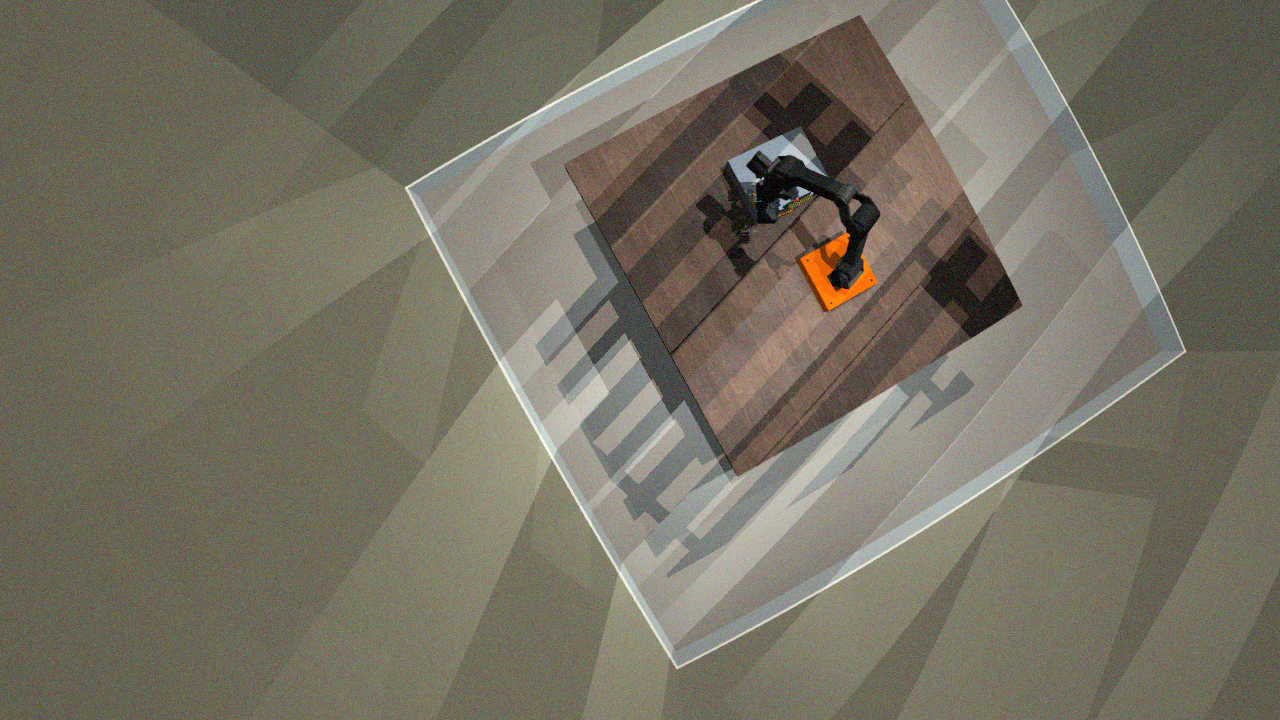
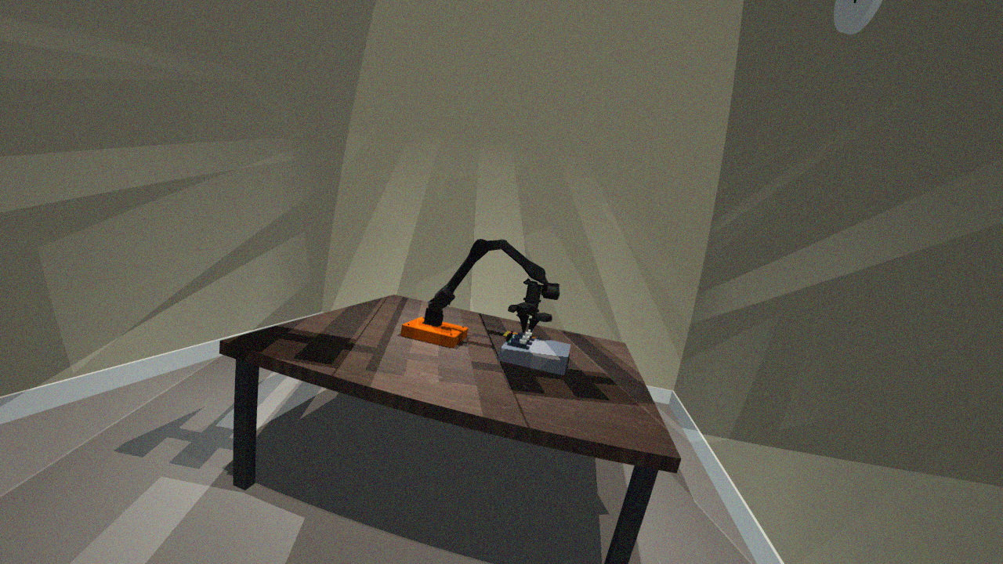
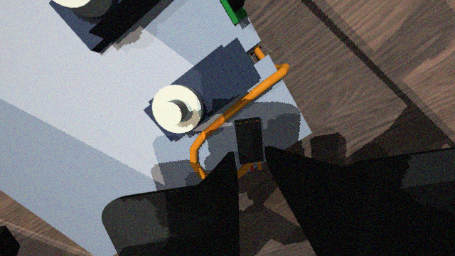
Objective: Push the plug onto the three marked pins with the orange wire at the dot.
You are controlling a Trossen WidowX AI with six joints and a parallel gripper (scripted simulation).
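The red band lies 5 cm behind my gripper tip, 12 cm to the right of it and 2 cm above it. The rest, counted from my gripper tip: black pin header (5 cm behind, 13 cm to the right); grey printed holder (11 cm ahead, 13 cm to the right, 3 cm below); green strip (5 cm behind, 13 cm to the right, 1 cm below).
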